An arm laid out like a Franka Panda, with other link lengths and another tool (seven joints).
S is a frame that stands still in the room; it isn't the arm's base.
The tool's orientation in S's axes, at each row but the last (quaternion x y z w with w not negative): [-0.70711 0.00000 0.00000 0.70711]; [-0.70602 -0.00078 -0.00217 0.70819]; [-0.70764 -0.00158 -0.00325 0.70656]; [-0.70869 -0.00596 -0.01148 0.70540]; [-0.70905 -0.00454 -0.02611 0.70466]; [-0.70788 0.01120 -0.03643 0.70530]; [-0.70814 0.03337 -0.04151 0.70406]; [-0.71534 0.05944 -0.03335 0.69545]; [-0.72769 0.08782 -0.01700 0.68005]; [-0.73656 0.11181 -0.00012 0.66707]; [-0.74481 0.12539 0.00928 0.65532]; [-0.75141 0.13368 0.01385 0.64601]
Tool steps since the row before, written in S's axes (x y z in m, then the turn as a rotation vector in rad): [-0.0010 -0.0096 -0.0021 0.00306 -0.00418 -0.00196]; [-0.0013 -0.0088 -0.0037 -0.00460 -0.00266 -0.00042]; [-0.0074 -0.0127 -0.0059 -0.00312 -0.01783 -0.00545]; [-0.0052 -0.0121 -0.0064 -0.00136 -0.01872 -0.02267]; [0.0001 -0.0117 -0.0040 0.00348 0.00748 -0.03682]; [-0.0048 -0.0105 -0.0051 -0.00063 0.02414 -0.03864]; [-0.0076 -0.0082 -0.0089 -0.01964 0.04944 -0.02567]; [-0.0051 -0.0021 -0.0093 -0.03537 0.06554 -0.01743]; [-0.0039 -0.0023 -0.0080 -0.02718 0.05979 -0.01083]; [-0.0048 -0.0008 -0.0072 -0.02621 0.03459 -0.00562]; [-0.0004 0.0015 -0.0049 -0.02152 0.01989 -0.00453]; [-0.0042 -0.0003 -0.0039 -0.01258 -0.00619 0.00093]
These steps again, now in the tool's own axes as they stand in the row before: [-0.0010 0.0021 -0.0096 0.00306 0.00196 -0.00418]; [-0.0013 0.0037 -0.0088 -0.00460 0.00039 -0.00267]; [-0.0074 0.0059 -0.0127 -0.00312 0.00546 -0.01783]; [-0.0053 0.0063 -0.0121 -0.00177 0.02272 -0.01863]; [0.0003 0.0041 -0.0117 0.00165 0.03688 0.00779]; [-0.0043 0.0050 -0.0108 -0.00363 0.03848 0.02414]; [-0.0068 0.0089 -0.0089 -0.02506 0.02513 0.04722]; [-0.0045 0.0095 -0.0025 -0.04305 0.01710 0.06087]; [-0.0027 0.0085 -0.0022 -0.03474 0.01003 0.05589]; [-0.0035 0.0079 -0.0007 -0.03042 0.00689 0.03069]; [0.0002 0.0047 0.0021 -0.02351 0.00651 0.01686]; [-0.0032 0.0047 -0.0003 -0.01117 0.00266 -0.00810]
